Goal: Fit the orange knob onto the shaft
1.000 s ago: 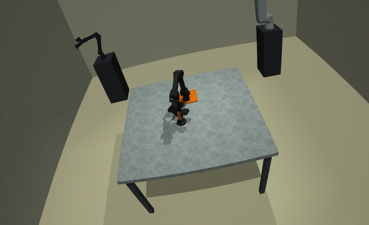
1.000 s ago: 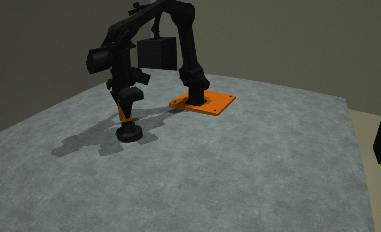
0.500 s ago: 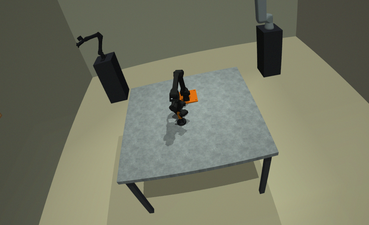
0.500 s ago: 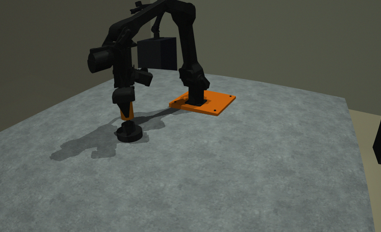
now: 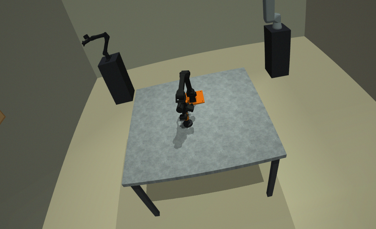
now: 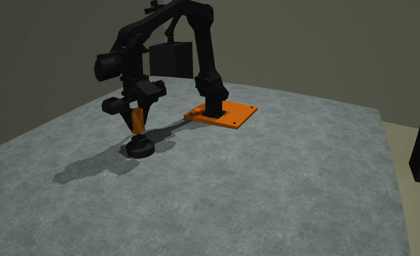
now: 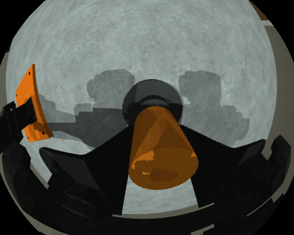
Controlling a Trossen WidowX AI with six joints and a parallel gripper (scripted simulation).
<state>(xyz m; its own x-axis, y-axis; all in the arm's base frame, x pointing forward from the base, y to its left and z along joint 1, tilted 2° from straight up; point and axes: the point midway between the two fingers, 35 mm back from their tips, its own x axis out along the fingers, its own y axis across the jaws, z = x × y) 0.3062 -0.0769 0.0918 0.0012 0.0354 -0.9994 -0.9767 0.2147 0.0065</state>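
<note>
Now: gripper tip 20 mm below the orange knob. Also, from my gripper tip: round pedestal 40 mm below.
</note>
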